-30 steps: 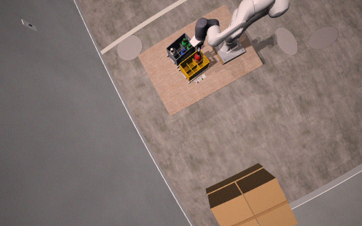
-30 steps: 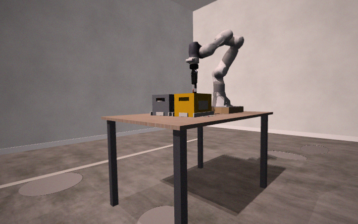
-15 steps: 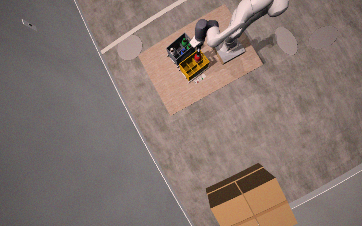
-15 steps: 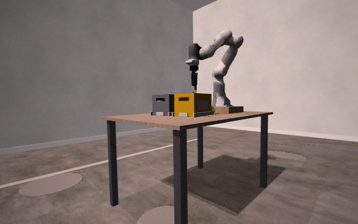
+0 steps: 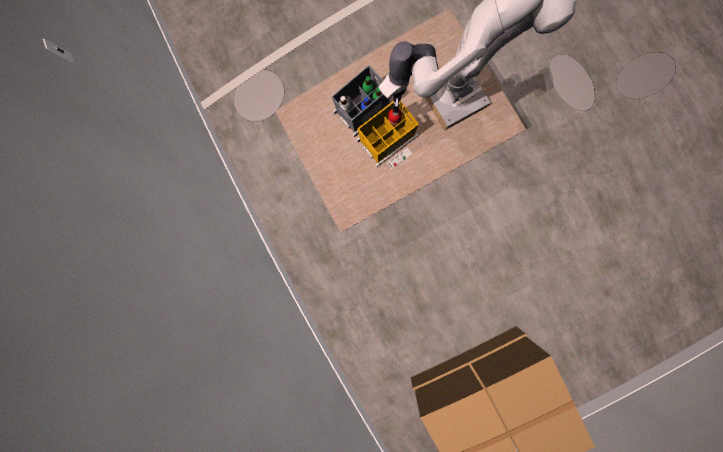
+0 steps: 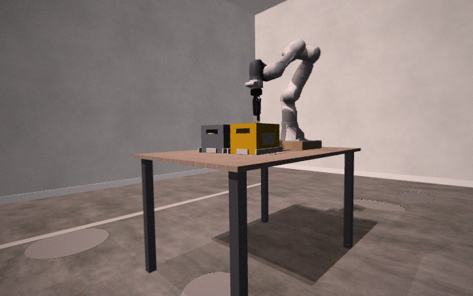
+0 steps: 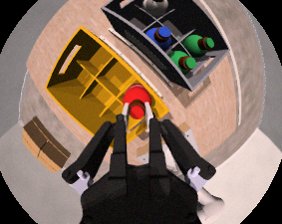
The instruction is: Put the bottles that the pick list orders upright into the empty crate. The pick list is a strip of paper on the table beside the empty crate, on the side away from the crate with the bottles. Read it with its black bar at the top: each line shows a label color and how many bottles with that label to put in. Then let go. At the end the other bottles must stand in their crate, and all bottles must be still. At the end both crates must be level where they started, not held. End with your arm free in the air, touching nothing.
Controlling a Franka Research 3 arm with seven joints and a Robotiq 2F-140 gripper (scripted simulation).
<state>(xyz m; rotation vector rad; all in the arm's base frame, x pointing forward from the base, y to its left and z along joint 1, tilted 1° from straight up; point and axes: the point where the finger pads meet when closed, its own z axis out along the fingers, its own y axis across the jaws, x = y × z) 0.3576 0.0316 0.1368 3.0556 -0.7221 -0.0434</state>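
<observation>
Now: hand 8 cm above the red bottle. The rest, counted from my hand: blue bottle: 12 cm ahead, 13 cm to the right, 12 cm below; then yellow crate: 7 cm ahead, 6 cm to the left, 12 cm below; then grey crate: 14 cm ahead, 17 cm to the right, 12 cm below.
</observation>
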